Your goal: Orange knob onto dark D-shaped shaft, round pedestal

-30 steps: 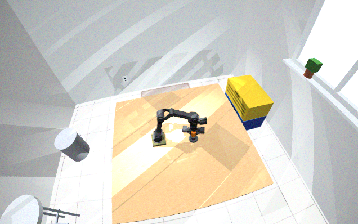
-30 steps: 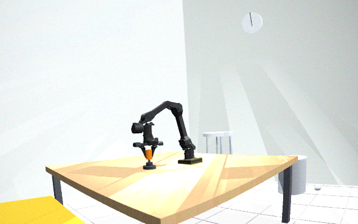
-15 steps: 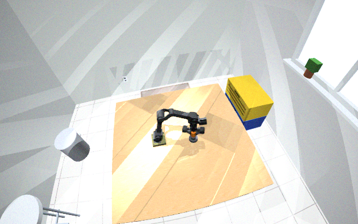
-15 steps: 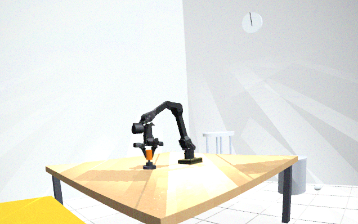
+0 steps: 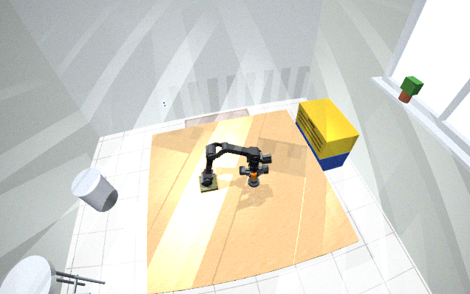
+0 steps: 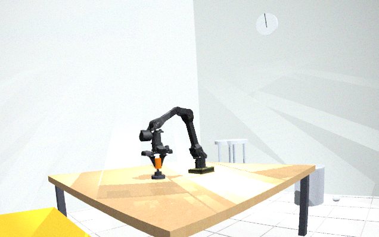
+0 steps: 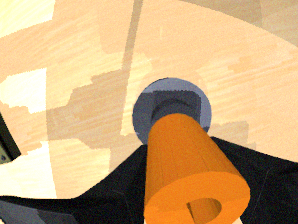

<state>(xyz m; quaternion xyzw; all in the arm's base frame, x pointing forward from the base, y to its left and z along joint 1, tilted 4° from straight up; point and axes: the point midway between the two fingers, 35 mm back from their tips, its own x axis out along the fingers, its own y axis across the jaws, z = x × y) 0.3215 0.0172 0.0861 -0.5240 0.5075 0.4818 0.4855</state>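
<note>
My gripper tip is now 4 cm above the dark shaft. Also, from my gripper tip: orange knob 2 cm above.
</note>
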